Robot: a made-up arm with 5 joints. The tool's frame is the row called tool.
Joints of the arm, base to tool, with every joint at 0 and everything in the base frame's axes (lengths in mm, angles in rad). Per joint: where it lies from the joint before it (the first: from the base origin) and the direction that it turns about. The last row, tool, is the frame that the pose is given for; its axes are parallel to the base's.
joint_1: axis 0 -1 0 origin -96.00 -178.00 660.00
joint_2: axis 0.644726 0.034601 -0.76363 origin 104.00 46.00 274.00
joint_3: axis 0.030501 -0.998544 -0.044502 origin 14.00 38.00 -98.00
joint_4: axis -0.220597 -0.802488 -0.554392 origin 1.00 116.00 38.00
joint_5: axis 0 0 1 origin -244.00 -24.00 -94.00
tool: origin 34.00 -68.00 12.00
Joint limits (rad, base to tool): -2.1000..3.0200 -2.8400..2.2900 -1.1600..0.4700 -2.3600..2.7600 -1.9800..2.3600
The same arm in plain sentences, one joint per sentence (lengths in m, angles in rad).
The arm has five revolute joints in a row. What follows holds with every joint at zero, and every direction is one of the base frame's. Joint 1 lies 0.096 m along -x and 0.178 m along -y and 0.66 m along +z from the base frame's origin and rotates about -y, from -2.1 to 3.02 rad. Joint 2 lies 0.104 m along +x and 0.046 m along +y and 0.274 m along +z from joint 1 and rotates about the direction (0.644726, 0.034601, -0.76363), from -2.84 to 2.29 rad. Joint 3 lies 0.014 m along +x and 0.038 m along +y and 0.098 m along -z from joint 2 and rotates about the direction (0.030501, -0.998544, -0.044502), from -1.16 to 0.47 rad. Joint 4 lies 0.001 m along +x and 0.116 m along +y and 0.038 m along +z from joint 3 and rotates about the direction (-0.220597, -0.802488, -0.554392), from -2.36 to 2.76 rad. Joint 5 lies 0.244 m along -x and 0.024 m along -y and 0.094 m along -z from joint 4 and rotates about +z, from -1.98 to 2.36 rad. The tool frame, which is the frame that the pose is given for, lies 0.034 m along +x and 0.068 m along -y and 0.012 m along +z from joint 5; its axes are parallel to the base frame's.
